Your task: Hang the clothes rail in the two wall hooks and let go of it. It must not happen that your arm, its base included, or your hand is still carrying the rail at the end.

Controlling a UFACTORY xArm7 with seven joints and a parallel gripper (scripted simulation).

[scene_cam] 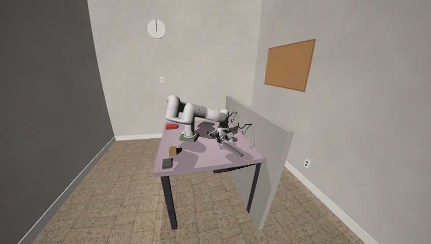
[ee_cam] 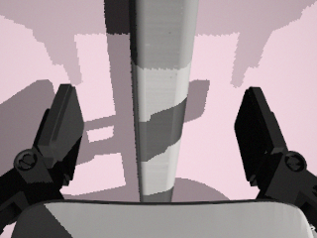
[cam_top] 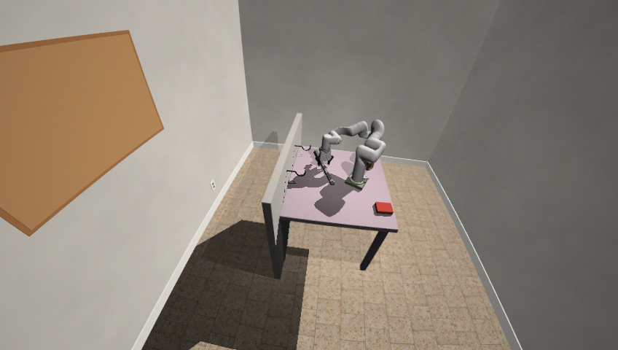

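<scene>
The grey clothes rail lies 2 cm below my hand. The rest, counted from my hand: grey wall panel: 30 cm ahead, 25 cm below, 14 cm to the left; then orange cube: 44 cm behind, 6 cm to the right; then dark block: 48 cm behind, 18 cm to the right, 2 cm below.
</scene>
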